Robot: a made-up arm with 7 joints. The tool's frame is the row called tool.
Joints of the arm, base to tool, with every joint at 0 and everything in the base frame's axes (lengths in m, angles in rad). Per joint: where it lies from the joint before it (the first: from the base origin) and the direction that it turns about. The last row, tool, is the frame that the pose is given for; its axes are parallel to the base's.
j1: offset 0.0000 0.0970 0.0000 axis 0 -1 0
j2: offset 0.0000 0.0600 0.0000 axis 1 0 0
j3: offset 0.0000 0.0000 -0.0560 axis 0 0 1
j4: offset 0.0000 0.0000 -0.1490 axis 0 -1 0
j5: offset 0.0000 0.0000 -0.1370 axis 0 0 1
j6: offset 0.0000 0.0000 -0.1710 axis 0 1 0
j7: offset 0.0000 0.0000 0.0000 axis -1 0 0
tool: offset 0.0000 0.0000 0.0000
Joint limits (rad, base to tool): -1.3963..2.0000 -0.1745..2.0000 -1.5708..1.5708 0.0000..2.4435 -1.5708..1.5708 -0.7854..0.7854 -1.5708..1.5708
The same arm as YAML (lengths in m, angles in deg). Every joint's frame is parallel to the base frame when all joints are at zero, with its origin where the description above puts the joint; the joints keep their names.
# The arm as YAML. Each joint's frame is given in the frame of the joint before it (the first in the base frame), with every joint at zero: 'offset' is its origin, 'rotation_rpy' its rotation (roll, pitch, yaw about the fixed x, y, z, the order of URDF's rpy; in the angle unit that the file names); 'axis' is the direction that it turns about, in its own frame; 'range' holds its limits. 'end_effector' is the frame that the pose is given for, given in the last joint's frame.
length_unit: m
angle_unit: deg
chain:
  - id: j1
    offset: [0.0, 0.097, 0.0]
    rotation_rpy: [0.0, 0.0, 0.0]
    axis: "-y"
    range: [-80.0, 114.59]
  - id: j2
    offset: [0.0, 0.06, 0.0]
    rotation_rpy: [0.0, 0.0, 0.0]
    axis: "+x"
    range: [-10.0, 114.59]
  - id: j3
    offset: [0.0, 0.0, -0.056]
    rotation_rpy: [0.0, 0.0, 0.0]
    axis: "+z"
    range: [-90.0, 90.0]
  - id: j4
    offset: [0.0, 0.0, -0.149]
    rotation_rpy: [0.0, 0.0, 0.0]
    axis: "-y"
    range: [0.0, 140.0]
  - id: j5
    offset: [0.0, 0.0, -0.137]
    rotation_rpy: [0.0, 0.0, 0.0]
    axis: "+z"
    range: [-90.0, 90.0]
  - id: j6
    offset: [0.0, 0.0, -0.171]
    rotation_rpy: [0.0, 0.0, 0.0]
    axis: "+y"
    range: [-45.0, 45.0]
  - id: j7
    offset: [0.0, 0.0, 0.0]
    rotation_rpy: [0.0, 0.0, 0.0]
    axis: "-x"
    range: [-90.0, 90.0]
end_effector:
  offset: [0.0, 0.0, 0.0]
  rotation_rpy: [0.0, 0.0, 0.0]

